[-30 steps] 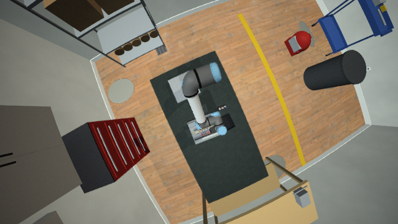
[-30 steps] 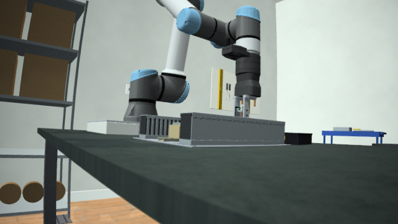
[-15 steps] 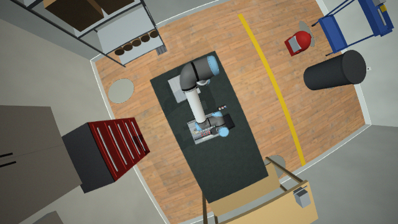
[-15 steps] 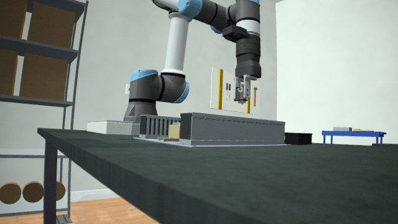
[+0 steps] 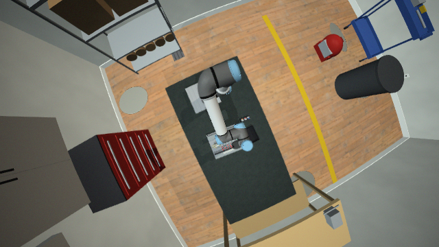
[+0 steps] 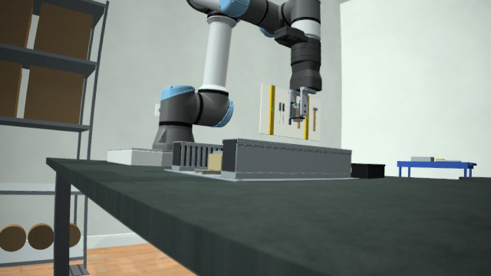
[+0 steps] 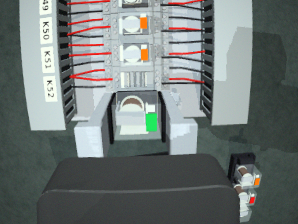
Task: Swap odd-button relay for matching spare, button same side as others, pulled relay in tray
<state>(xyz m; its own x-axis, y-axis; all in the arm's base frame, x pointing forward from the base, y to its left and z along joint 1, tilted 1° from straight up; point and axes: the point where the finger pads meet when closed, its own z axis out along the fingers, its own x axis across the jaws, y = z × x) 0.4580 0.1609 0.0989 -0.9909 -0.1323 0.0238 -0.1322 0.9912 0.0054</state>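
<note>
Now: the tray 17 cm to the left of my hand, 14 cm below it and 1 cm ahead of it. Also, from my hand: panel (16 cm below, 10 cm to the right, 2 cm ahead); then white relay (1 cm below).
</note>
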